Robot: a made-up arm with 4 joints. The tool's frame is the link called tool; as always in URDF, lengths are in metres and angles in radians. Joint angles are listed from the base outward.
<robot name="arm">
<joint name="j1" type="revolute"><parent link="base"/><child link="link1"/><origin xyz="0.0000 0.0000 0.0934"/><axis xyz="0 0 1"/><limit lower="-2.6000" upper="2.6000"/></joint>
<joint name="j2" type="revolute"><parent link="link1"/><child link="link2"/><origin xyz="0.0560 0.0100 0.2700" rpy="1.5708 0.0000 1.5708"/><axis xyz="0 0 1"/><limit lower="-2.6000" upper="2.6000"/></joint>
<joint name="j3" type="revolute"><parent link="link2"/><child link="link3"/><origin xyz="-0.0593 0.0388 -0.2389" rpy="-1.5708 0.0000 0.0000"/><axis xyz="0 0 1"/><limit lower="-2.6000" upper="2.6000"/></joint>
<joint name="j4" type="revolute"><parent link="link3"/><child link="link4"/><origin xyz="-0.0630 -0.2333 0.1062" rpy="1.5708 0.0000 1.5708"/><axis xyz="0 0 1"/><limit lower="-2.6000" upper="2.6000"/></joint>
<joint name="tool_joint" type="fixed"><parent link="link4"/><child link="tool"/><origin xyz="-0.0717 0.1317 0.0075" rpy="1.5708 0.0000 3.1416"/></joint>
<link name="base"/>
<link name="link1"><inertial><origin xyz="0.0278 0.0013 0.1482"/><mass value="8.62"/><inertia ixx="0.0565" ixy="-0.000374" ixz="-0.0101" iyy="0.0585" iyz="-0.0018" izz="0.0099"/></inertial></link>
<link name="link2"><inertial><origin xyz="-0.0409 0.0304 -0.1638"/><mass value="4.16"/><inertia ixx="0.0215" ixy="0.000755" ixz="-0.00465" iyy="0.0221" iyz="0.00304" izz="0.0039"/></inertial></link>
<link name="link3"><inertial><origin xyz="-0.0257 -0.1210 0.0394"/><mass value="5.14"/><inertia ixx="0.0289" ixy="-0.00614" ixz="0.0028" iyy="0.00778" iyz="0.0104" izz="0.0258"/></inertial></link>
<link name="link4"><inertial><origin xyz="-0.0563 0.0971 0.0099"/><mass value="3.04"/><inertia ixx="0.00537" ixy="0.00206" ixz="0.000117" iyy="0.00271" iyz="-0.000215" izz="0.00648"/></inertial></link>
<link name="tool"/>
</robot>
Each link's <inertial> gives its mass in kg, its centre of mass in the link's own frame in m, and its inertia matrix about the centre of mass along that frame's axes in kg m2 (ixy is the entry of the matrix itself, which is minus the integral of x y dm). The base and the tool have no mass. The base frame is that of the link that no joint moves.
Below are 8 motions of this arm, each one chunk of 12 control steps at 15 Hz.
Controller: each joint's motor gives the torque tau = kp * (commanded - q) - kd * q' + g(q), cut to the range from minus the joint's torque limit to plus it. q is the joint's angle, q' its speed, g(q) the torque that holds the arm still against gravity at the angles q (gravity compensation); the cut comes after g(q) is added. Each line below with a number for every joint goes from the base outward.
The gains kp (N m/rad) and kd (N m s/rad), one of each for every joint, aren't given. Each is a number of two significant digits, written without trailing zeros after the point. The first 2 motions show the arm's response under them.
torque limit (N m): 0.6 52 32 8.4
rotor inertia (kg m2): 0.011 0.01 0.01 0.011
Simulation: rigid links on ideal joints. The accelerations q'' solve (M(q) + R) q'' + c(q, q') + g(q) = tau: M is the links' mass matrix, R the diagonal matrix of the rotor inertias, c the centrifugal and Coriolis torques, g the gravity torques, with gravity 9.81 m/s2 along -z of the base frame. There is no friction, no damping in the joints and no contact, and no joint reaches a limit. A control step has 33 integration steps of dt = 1/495 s. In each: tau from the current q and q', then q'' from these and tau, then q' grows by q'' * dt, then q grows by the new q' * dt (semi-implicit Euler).
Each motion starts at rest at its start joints. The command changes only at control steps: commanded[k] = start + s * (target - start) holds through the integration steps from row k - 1 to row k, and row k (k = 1, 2, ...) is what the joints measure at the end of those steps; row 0 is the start. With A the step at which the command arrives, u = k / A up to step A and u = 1 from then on. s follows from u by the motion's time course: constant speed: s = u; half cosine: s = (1 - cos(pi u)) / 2; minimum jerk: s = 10 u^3 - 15 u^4 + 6 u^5; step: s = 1 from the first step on.
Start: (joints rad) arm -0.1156 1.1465 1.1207 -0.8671
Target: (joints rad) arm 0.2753 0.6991 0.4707 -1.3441
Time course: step
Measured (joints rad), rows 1 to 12:
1: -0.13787 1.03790 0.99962 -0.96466
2: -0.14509 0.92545 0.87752 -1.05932
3: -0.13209 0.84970 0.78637 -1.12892
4: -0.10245 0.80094 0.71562 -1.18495
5: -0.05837 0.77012 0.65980 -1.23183
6: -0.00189 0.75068 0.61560 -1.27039
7: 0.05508 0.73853 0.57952 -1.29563
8: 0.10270 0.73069 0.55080 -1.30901
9: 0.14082 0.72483 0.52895 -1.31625
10: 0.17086 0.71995 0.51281 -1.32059
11: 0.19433 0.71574 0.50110 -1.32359
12: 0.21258 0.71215 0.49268 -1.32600
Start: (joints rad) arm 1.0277 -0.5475 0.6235 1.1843
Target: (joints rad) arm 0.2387 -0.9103 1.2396 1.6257
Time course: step
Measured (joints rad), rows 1 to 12:
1: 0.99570 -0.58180 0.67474 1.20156
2: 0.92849 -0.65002 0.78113 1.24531
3: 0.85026 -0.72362 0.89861 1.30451
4: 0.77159 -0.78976 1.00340 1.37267
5: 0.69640 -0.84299 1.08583 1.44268
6: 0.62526 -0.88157 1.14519 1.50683
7: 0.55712 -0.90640 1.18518 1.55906
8: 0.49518 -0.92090 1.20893 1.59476
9: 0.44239 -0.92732 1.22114 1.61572
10: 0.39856 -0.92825 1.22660 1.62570
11: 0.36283 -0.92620 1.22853 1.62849
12: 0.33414 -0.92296 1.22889 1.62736
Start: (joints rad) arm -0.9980 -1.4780 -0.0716 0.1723
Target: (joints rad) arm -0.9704 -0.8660 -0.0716 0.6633
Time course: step
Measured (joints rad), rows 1 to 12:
1: -0.98725 -1.38186 -0.02949 0.18730
2: -0.96799 -1.25783 -0.01812 0.27086
3: -0.95414 -1.14421 -0.03331 0.35806
4: -0.95160 -1.05055 -0.05772 0.43029
5: -0.95609 -0.97905 -0.08101 0.49425
6: -0.96198 -0.92737 -0.09831 0.55161
7: -0.96748 -0.89238 -0.10858 0.59959
8: -0.97181 -0.87064 -0.11267 0.63634
9: -0.97472 -0.85879 -0.11206 0.66163
10: -0.97628 -0.85377 -0.10834 0.67668
11: -0.97675 -0.85308 -0.10292 0.68362
12: -0.97643 -0.85479 -0.09687 0.68488

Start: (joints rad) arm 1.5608 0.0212 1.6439 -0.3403
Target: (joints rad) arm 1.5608 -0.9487 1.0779 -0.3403
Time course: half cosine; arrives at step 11
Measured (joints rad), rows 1 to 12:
1: 1.56198 0.01826 1.64208 -0.34312
2: 1.56605 0.00579 1.63465 -0.35315
3: 1.57492 -0.02323 1.61734 -0.37067
4: 1.59048 -0.07348 1.58759 -0.39137
5: 1.61189 -0.14605 1.54586 -0.40979
6: 1.63586 -0.23885 1.49476 -0.42117
7: 1.65805 -0.34720 1.43823 -0.42226
8: 1.67432 -0.46431 1.38073 -0.41165
9: 1.68151 -0.58171 1.32654 -0.38992
10: 1.67749 -0.69011 1.27937 -0.35937
11: 1.66108 -0.78045 1.24202 -0.32332
12: 1.63826 -0.84919 1.21123 -0.28557

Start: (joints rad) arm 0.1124 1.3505 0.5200 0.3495
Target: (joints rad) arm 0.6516 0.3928 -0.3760 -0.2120
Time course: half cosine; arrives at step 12
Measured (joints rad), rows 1 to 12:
1: 0.11294 1.34605 0.51705 0.34626
2: 0.11577 1.32946 0.50574 0.33450
3: 0.12194 1.29573 0.48169 0.31333
4: 0.13343 1.24296 0.44235 0.28317
5: 0.15260 1.17229 0.38707 0.24558
6: 0.18248 1.08714 0.31685 0.20178
7: 0.22556 0.99253 0.23407 0.15321
8: 0.27984 0.89420 0.14287 0.10435
9: 0.33897 0.79777 0.04928 0.05932
10: 0.39720 0.70811 -0.04016 0.01739
11: 0.45036 0.62921 -0.11941 -0.02334
12: 0.49485 0.56451 -0.18308 -0.06264

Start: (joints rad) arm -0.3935 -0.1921 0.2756 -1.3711
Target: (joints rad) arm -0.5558 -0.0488 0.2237 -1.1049
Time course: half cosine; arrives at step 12
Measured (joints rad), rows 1 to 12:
1: -0.39396 -0.19164 0.27560 -1.37048
2: -0.39577 -0.18973 0.27543 -1.36773
3: -0.39968 -0.18553 0.27470 -1.36125
4: -0.40606 -0.17852 0.27309 -1.34999
5: -0.41500 -0.16864 0.27045 -1.33355
6: -0.42631 -0.15619 0.26674 -1.31221
7: -0.43954 -0.14177 0.26210 -1.28686
8: -0.45408 -0.12618 0.25676 -1.25884
9: -0.46914 -0.11036 0.25101 -1.22986
10: -0.48389 -0.09527 0.24520 -1.20179
11: -0.49746 -0.08187 0.23968 -1.17653
12: -0.50905 -0.07102 0.23480 -1.15579

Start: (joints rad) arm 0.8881 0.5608 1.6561 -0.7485
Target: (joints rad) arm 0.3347 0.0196 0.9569 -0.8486
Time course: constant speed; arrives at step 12
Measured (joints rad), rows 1 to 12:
1: 0.88747 0.55492 1.64842 -0.75383
2: 0.88476 0.53929 1.62877 -0.76447
3: 0.87947 0.51452 1.59883 -0.77601
4: 0.86967 0.48271 1.56133 -0.78587
5: 0.85325 0.44570 1.51860 -0.79338
6: 0.82825 0.40494 1.47237 -0.79887
7: 0.79295 0.36149 1.42385 -0.80300
8: 0.74651 0.31582 1.37374 -0.80638
9: 0.69369 0.26722 1.32195 -0.80841
10: 0.64014 0.21670 1.26880 -0.80787
11: 0.58736 0.16607 1.21463 -0.80584
12: 0.53568 0.11633 1.15947 -0.80412

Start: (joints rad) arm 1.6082 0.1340 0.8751 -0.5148
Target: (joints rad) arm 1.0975 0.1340 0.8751 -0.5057
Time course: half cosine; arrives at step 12
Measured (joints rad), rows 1 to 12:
1: 1.60702 0.13409 0.87518 -0.51490
2: 1.60206 0.13435 0.87541 -0.51526
3: 1.59107 0.13473 0.87571 -0.51588
4: 1.57277 0.13514 0.87600 -0.51655
5: 1.54654 0.13550 0.87626 -0.51703
6: 1.51246 0.13573 0.87647 -0.51715
7: 1.47147 0.13575 0.87663 -0.51674
8: 1.42536 0.13552 0.87673 -0.51570
9: 1.37670 0.13504 0.87675 -0.51402
10: 1.32851 0.13435 0.87668 -0.51175
11: 1.28381 0.13353 0.87651 -0.50910
12: 1.24528 0.13269 0.87621 -0.50630

